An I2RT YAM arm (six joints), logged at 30 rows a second.
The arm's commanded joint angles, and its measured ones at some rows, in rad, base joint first. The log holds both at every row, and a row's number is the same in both.
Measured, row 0:
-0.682, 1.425, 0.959, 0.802, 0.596, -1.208
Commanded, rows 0 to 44:
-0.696, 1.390, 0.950, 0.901, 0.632, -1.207
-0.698, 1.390, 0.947, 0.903, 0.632, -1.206
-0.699, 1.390, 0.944, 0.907, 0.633, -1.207
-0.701, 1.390, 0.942, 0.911, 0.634, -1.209
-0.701, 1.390, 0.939, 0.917, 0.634, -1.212
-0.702, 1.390, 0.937, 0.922, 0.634, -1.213
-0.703, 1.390, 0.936, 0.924, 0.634, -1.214
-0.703, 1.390, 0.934, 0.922, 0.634, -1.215
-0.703, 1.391, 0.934, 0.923, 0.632, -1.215
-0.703, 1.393, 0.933, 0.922, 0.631, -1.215
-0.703, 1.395, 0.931, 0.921, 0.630, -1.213
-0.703, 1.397, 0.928, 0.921, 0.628, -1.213
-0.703, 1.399, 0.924, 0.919, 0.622, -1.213
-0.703, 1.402, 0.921, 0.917, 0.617, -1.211
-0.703, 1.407, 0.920, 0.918, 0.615, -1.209
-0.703, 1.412, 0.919, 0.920, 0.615, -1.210
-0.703, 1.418, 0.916, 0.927, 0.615, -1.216
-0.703, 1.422, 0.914, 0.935, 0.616, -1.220
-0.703, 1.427, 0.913, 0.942, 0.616, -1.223
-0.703, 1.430, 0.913, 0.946, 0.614, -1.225
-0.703, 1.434, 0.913, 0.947, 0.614, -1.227
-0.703, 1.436, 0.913, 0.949, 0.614, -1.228
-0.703, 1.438, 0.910, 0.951, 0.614, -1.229
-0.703, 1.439, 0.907, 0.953, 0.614, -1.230
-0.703, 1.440, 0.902, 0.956, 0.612, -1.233
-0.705, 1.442, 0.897, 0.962, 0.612, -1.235
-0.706, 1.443, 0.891, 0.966, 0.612, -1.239
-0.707, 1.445, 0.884, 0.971, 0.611, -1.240
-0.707, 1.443, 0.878, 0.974, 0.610, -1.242
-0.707, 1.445, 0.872, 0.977, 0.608, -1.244
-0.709, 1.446, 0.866, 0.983, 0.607, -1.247
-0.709, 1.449, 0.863, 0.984, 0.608, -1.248
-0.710, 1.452, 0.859, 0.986, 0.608, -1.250
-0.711, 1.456, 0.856, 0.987, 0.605, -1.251
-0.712, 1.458, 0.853, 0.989, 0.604, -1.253
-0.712, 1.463, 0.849, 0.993, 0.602, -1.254
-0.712, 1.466, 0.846, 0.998, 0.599, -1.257
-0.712, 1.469, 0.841, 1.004, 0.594, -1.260
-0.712, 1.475, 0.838, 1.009, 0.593, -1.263
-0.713, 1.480, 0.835, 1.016, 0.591, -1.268
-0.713, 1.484, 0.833, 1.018, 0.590, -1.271
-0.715, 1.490, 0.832, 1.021, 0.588, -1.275
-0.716, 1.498, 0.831, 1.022, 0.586, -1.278
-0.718, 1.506, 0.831, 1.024, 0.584, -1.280
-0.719, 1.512, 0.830, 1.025, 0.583, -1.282
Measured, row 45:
-0.704, 1.501, 0.838, 0.944, 0.585, -1.276
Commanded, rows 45 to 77:
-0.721, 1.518, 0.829, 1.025, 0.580, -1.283
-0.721, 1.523, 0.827, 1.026, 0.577, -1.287
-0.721, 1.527, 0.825, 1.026, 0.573, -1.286
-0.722, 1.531, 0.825, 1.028, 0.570, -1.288
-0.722, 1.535, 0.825, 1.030, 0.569, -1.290
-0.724, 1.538, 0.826, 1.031, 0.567, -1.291
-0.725, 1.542, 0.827, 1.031, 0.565, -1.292
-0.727, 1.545, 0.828, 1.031, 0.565, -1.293
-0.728, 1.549, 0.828, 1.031, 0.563, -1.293
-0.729, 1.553, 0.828, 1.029, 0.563, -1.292
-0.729, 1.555, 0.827, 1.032, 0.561, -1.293
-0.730, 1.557, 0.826, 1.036, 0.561, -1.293
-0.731, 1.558, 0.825, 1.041, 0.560, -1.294
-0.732, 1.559, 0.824, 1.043, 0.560, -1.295
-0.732, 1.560, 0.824, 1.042, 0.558, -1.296
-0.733, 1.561, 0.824, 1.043, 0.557, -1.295
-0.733, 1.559, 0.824, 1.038, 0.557, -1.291
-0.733, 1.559, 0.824, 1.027, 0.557, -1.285
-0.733, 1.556, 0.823, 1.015, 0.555, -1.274
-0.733, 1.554, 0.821, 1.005, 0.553, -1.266
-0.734, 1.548, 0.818, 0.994, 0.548, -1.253
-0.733, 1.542, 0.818, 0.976, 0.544, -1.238
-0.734, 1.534, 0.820, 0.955, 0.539, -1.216
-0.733, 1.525, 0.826, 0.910, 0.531, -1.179
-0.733, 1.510, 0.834, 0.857, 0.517, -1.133
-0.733, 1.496, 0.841, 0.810, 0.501, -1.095
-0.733, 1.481, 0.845, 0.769, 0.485, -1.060
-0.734, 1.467, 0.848, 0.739, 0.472, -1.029
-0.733, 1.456, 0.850, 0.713, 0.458, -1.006
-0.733, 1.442, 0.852, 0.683, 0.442, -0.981
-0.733, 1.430, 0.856, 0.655, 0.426, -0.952
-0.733, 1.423, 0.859, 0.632, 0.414, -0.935
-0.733, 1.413, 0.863, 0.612, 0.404, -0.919
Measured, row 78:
-0.730, 1.450, 0.830, 0.690, 0.455, -1.037
